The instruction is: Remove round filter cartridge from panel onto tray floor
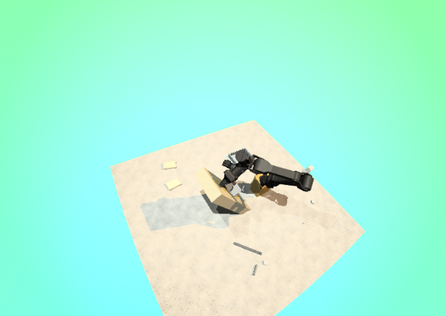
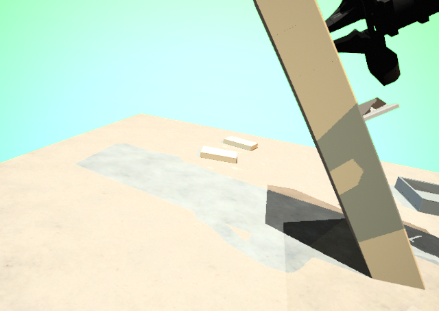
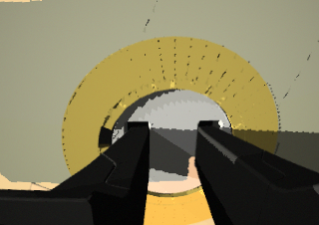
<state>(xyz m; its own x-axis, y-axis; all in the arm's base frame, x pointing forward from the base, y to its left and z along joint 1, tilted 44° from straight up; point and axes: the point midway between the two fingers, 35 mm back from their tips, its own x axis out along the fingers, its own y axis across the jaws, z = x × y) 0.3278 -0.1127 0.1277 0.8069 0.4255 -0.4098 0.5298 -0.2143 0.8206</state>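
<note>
Now: gripper tip 1 cm short of the round filter cartridge and 1 cm above it. Also, from my gripper tip: grey tray 39 cm behind, 29 cm to the right, 27 cm below.
</note>
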